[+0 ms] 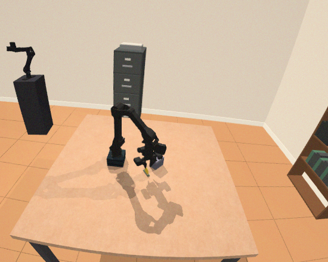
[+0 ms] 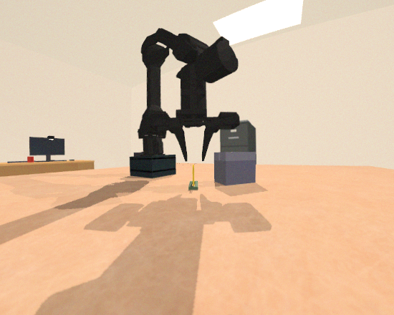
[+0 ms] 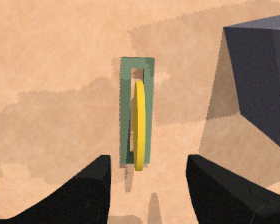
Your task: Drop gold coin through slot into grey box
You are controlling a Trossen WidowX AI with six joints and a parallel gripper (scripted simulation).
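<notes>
The gold coin lies 30 mm below my gripper tip.
</notes>
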